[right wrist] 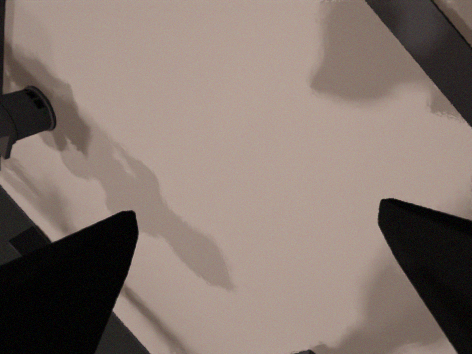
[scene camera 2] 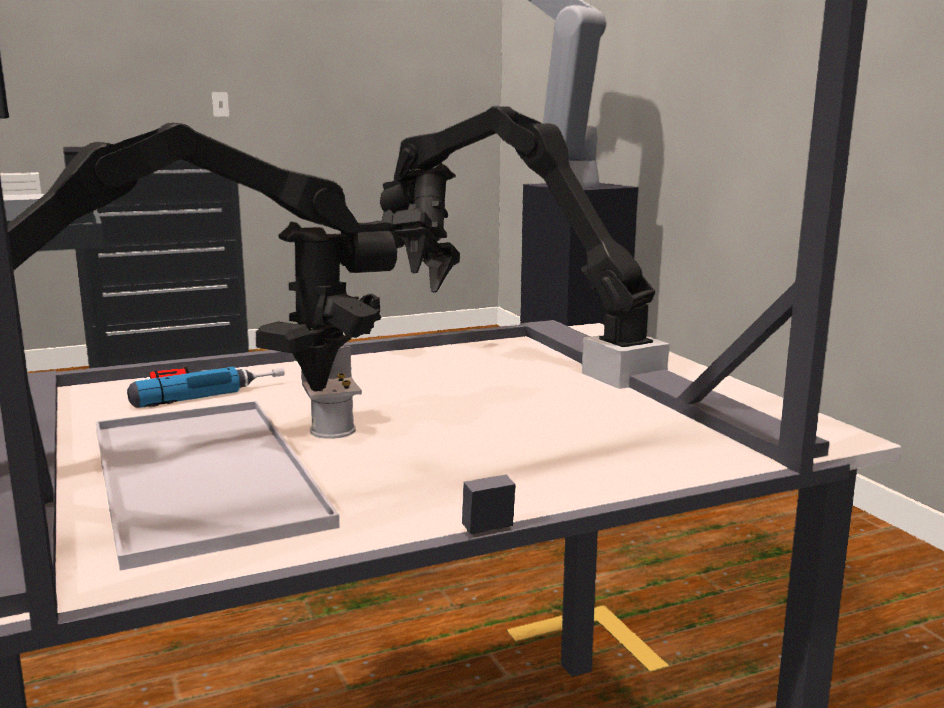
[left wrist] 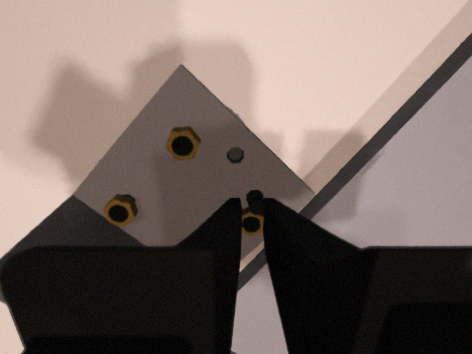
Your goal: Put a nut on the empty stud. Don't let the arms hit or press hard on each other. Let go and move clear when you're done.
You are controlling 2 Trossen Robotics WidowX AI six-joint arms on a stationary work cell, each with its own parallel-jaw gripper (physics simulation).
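Frame: origin at the left arm's base, x ahead, y right, z down, level; millimetres.
Seen in the pictures: left gripper, fingertip midpoint: (scene camera 2: pixel 318 389) (left wrist: pixel 251 209); right gripper, fingertip midpoint: (right wrist: pixel 257 216) (scene camera 2: pixel 424 282); right arm's base at its link origin: (scene camera 2: pixel 625 340).
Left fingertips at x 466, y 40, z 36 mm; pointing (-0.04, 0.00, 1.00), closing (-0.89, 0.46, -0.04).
Observation:
A point is followed by its place in that frame.
A grey bracket (scene camera 2: pixel 317 387) (left wrist: pixel 165 185) {z 36, x 500, y 34 mm} has a flat plate on a round base. In the left wrist view, one brass nut (left wrist: pixel 183 130) {z 27, x 503, y 59 mm} sits on the plate and another brass nut (left wrist: pixel 120 197) {z 29, x 513, y 26 mm} is near the upright wall. A grey round stud or hole (left wrist: pixel 235 155) {z 38, x 482, y 57 mm} shows without a nut. My left gripper (scene camera 2: pixel 320 387) {z 36, x 466, y 40 mm} (left wrist: pixel 251 209) {z 36, x 466, y 40 mm} is shut on a brass nut (left wrist: pixel 245 227) {z 30, x 466, y 35 mm} at the plate's near corner. A small dark round thing shows just beyond that nut; whether it is a stud is unclear. My right gripper (scene camera 2: pixel 425 279) {z -31, x 805, y -224 mm} (right wrist: pixel 257 216) {z -31, x 805, y -224 mm} is wide open and empty, high above the table.
A grey tray (scene camera 2: pixel 221 542) {z 92, x 238, y 283 mm} (left wrist: pixel 410 160) {z 98, x 369, y 91 mm} lies beside the bracket. A blue power drill (scene camera 2: pixel 199 384) {z 75, x 382, y -196 mm} lies behind the tray. A black block (scene camera 2: pixel 488 504) {z 65, x 478, y 413 mm} stands at the table's front edge. The two forearms are close together in the scene view, the right one behind the left.

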